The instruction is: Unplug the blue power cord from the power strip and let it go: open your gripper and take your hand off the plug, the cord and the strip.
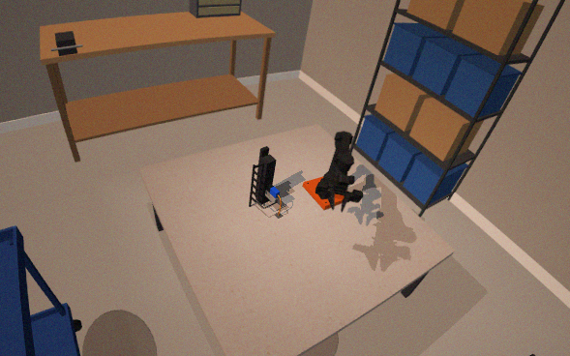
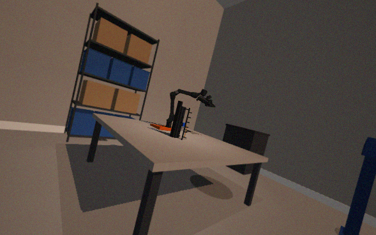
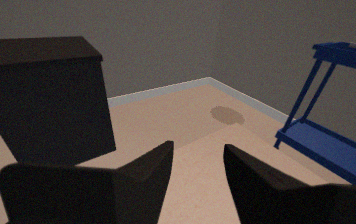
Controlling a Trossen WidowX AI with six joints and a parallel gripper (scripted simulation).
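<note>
The blue plug lies 90 mm ahead of my gripper tip, 410 mm to the right of it and 240 mm below it.
</note>
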